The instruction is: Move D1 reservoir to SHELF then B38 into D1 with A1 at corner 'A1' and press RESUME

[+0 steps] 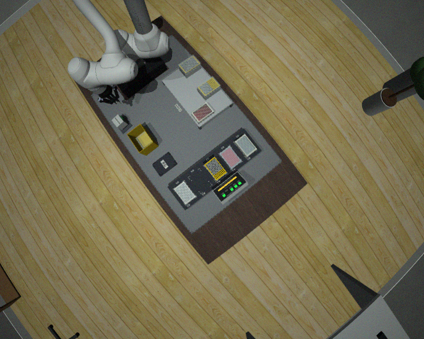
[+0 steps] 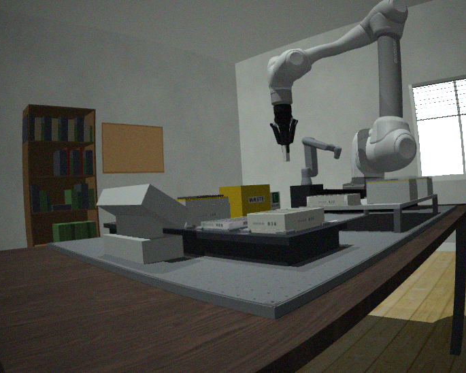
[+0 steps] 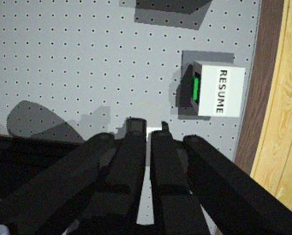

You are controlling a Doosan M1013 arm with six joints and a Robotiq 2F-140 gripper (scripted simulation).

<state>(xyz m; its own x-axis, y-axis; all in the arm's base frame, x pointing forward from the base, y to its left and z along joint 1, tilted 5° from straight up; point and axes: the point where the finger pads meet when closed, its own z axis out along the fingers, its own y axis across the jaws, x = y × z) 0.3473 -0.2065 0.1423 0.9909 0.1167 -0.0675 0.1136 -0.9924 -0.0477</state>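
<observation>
The resume post is 190 mm below my hand, 70 mm to the right of it and 10 mm ahead of it. Also, from my hand: yellow waste bin: 220 mm below, 220 mm ahead, 30 mm to the right; then RG nest: 430 mm ahead, 250 mm below; then shelf label: 300 mm to the left, 260 mm below, 150 mm ahead.
</observation>
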